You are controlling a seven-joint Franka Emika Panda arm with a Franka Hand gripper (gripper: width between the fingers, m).
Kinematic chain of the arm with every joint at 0, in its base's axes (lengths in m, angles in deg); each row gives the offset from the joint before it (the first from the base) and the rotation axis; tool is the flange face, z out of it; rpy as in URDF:
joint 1: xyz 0 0 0.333 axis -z
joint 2: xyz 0 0 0 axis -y
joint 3: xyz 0 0 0.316 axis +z
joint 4: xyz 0.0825 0 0 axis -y
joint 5: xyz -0.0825 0 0.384 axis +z
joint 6: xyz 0 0 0 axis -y
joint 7: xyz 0.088 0 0 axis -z
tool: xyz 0 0 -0.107 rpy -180 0 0
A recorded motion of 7 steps. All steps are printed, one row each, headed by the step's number.
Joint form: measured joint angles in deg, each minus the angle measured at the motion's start. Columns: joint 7, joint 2, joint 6, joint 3, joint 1, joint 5, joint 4.
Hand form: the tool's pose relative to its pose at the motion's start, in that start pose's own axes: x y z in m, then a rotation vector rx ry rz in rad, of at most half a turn. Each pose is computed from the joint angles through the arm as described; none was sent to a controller.
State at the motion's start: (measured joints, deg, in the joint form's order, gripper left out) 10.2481 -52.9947 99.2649 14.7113 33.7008 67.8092 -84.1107
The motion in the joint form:
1: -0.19 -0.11 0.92 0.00 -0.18 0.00 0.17
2: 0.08 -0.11 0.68 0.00 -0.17 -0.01 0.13
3: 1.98 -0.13 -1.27 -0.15 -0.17 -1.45 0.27
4: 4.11 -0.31 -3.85 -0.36 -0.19 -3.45 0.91
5: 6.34 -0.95 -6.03 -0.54 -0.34 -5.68 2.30
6: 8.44 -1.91 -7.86 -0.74 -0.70 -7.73 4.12
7: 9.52 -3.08 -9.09 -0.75 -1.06 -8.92 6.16
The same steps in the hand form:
1: 0.0018 -0.0009 0.0004 0.0010 0.0144 -0.0048
2: 0.0015 -0.0004 0.0008 0.0001 0.0101 0.0005
3: -0.0012 0.0021 0.0021 -0.0301 -0.0152 0.0290
4: -0.0045 0.0038 0.0026 -0.0717 -0.0451 0.0564
5: -0.0052 0.0041 0.0029 -0.1161 -0.0651 0.0814
6: -0.0041 0.0036 0.0043 -0.1583 -0.0787 0.1033
7: -0.0016 0.0011 0.0066 -0.1825 -0.0890 0.1075

